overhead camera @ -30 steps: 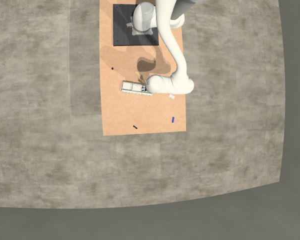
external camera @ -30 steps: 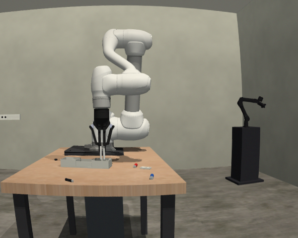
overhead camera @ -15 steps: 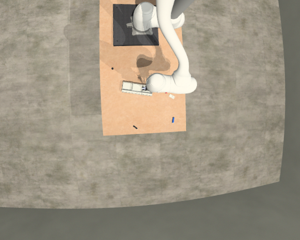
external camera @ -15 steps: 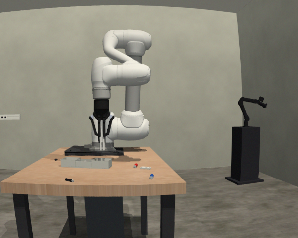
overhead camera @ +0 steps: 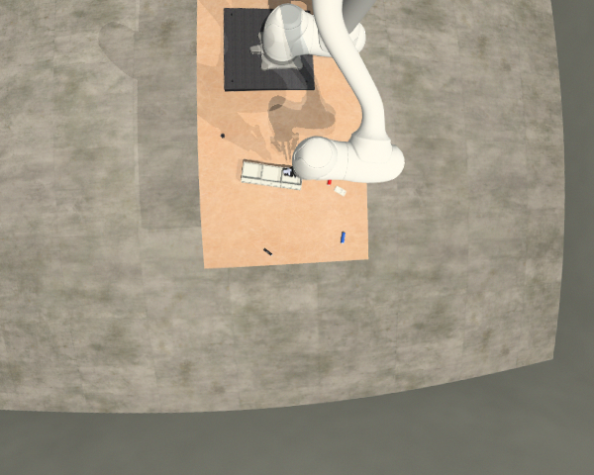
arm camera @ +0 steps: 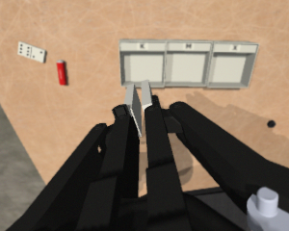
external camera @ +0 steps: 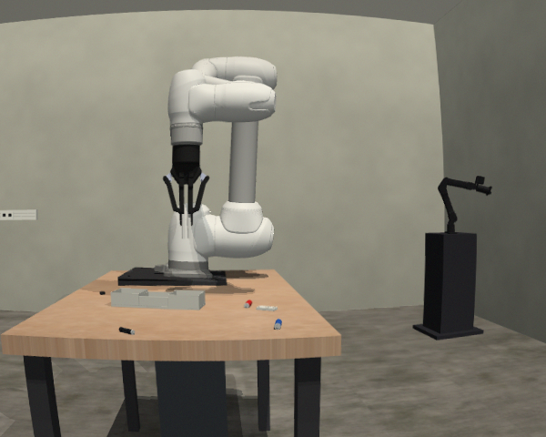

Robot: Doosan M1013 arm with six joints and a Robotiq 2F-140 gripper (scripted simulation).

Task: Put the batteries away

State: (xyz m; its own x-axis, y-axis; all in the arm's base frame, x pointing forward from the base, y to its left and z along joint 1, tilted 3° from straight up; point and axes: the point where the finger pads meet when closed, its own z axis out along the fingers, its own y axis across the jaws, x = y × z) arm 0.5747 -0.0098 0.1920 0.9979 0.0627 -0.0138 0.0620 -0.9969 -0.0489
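Right now my hand is 210 mm above the red battery, 160 mm to the right of it and 20 mm short of it. Round my hand: grey bin row 200 mm below, 80 mm to the right, 20 mm behind; small white flat piece 210 mm below, 200 mm to the left, 70 mm ahead; black battery 300 mm ahead, 210 mm below, 140 mm to the right.
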